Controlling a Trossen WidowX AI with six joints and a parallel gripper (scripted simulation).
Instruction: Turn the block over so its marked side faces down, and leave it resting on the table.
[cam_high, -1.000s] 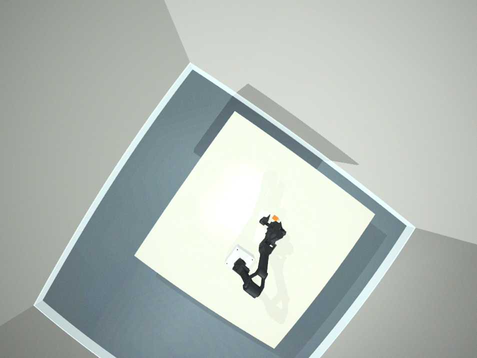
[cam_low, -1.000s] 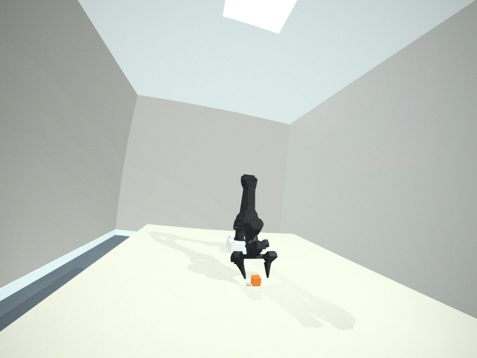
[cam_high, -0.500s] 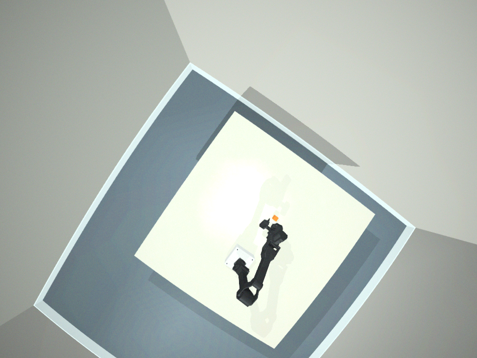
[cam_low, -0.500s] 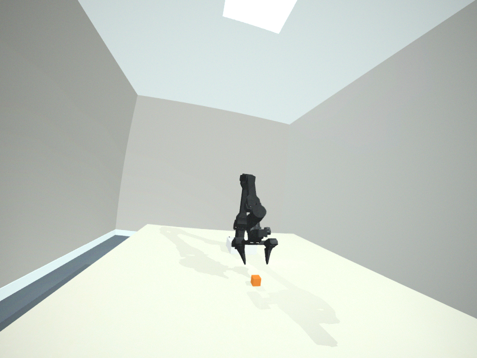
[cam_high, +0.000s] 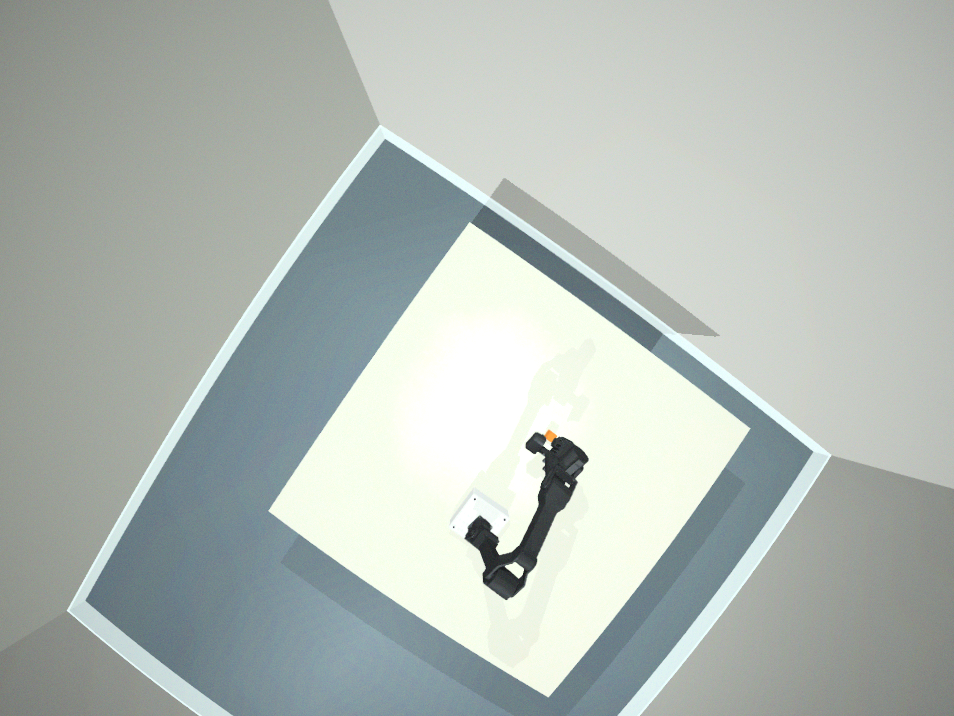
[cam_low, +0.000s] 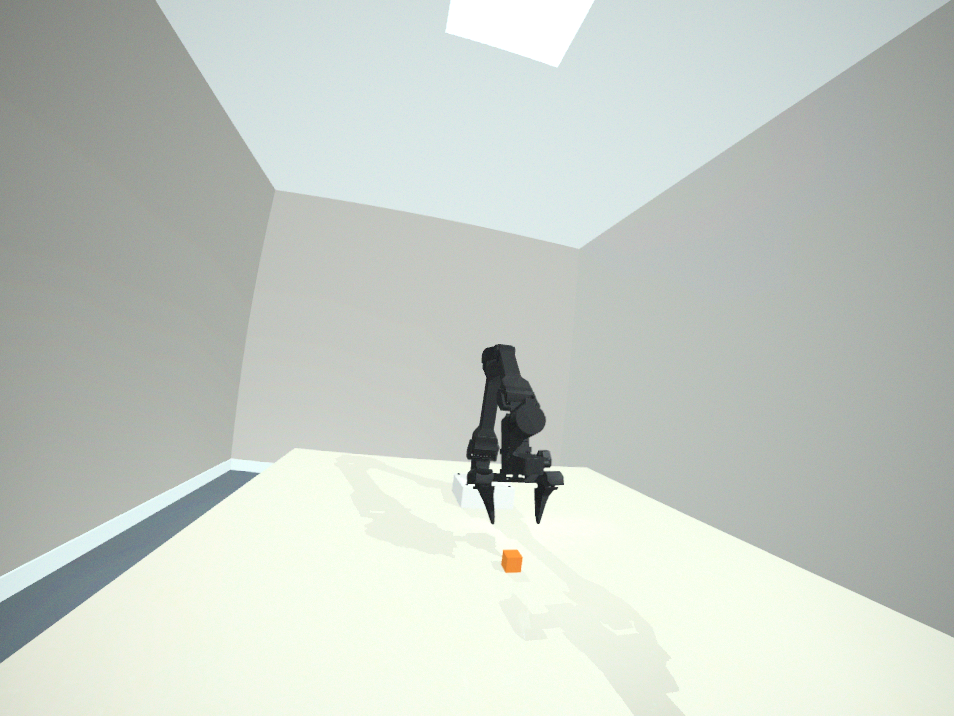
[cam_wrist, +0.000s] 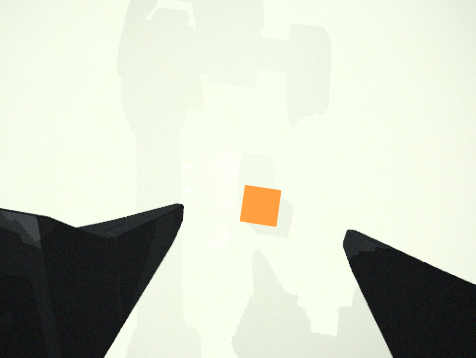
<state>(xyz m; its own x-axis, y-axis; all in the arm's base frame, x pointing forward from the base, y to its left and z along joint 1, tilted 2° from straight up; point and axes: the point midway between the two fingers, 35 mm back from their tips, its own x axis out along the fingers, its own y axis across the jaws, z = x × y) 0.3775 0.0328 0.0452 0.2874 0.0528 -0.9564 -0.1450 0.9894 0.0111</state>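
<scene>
Right now my gripper tip is 70 mm above the orange block.
</scene>
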